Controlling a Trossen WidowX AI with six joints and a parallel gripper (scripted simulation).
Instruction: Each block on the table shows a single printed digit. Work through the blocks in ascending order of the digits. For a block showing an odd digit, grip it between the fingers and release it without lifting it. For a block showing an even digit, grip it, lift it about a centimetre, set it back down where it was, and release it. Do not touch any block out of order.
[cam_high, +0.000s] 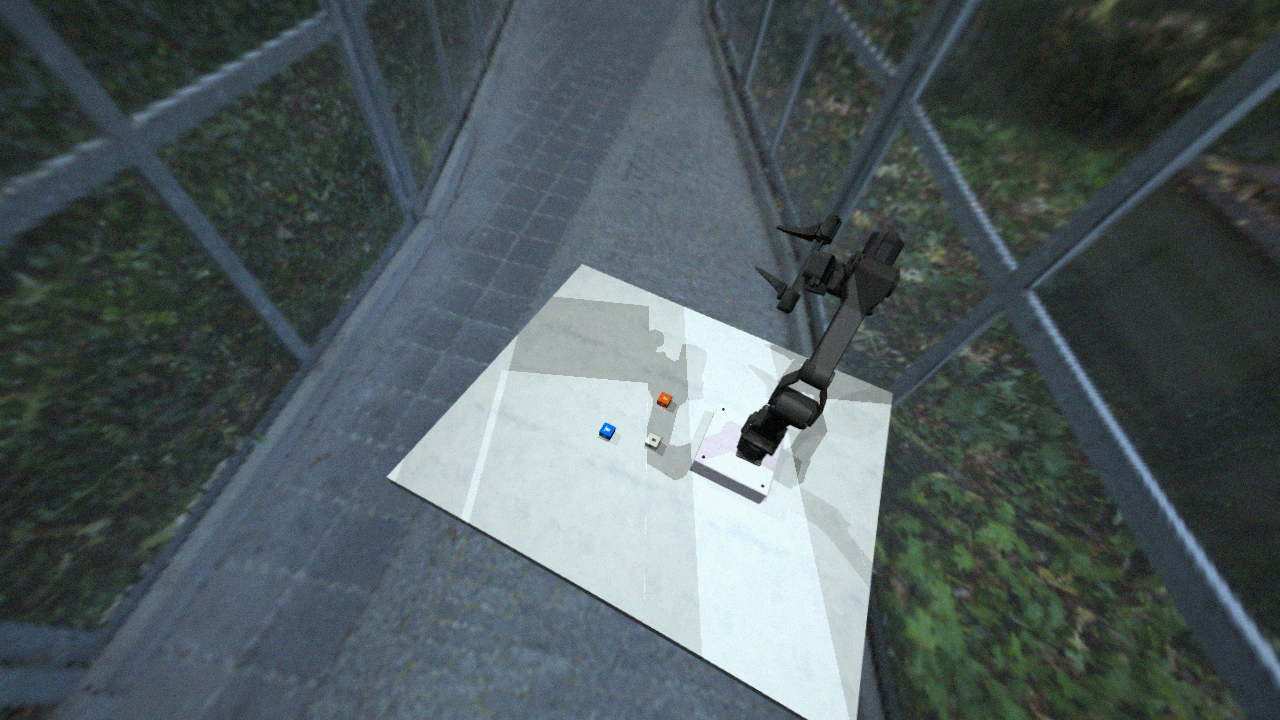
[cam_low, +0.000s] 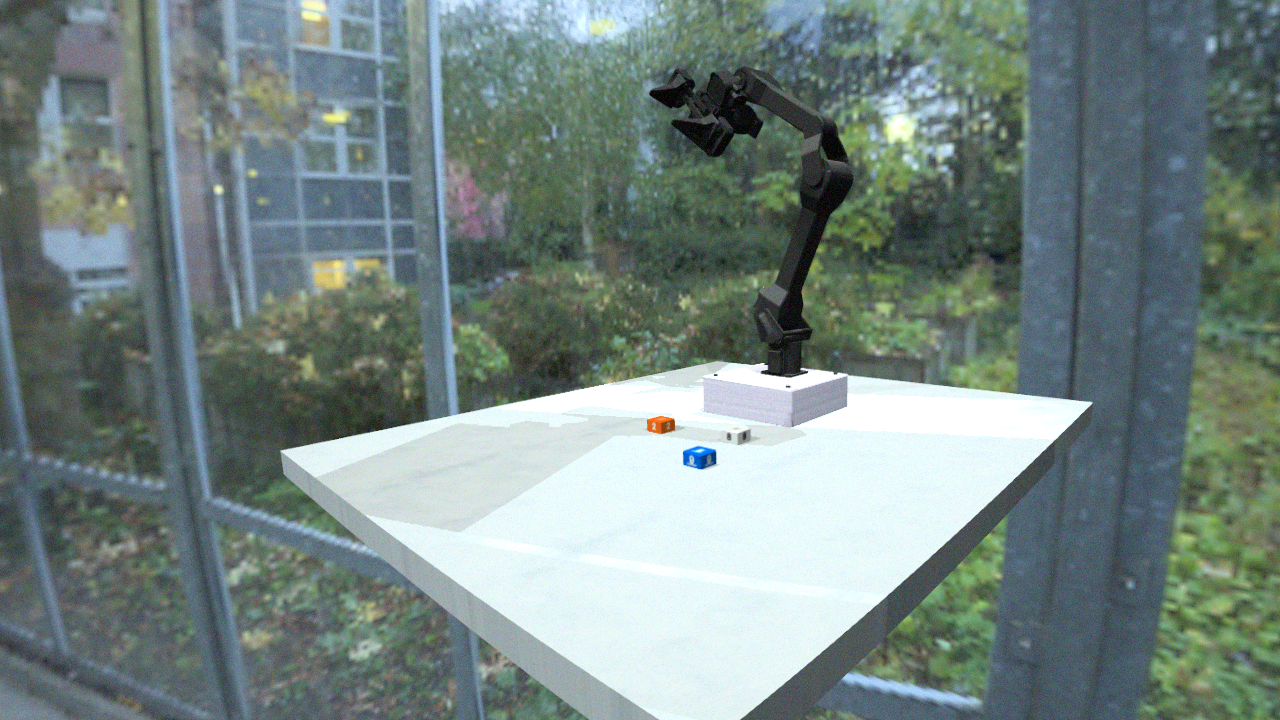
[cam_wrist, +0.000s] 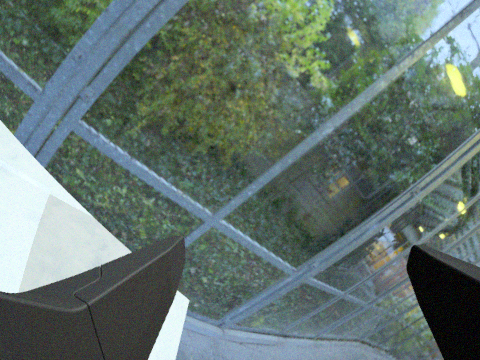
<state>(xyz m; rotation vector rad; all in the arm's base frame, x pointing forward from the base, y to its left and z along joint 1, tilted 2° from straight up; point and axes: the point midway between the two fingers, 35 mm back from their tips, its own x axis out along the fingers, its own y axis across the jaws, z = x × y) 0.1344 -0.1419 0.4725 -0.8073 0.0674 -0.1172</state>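
The orange block is 10 cm ahead of my gripper tip, 7 cm to the left of it and 53 cm below it. From my gripper tip the other things lie so: white block 7 cm ahead, 20 cm to the left, 53 cm below; then blue block 19 cm ahead, 23 cm to the left, 53 cm below.
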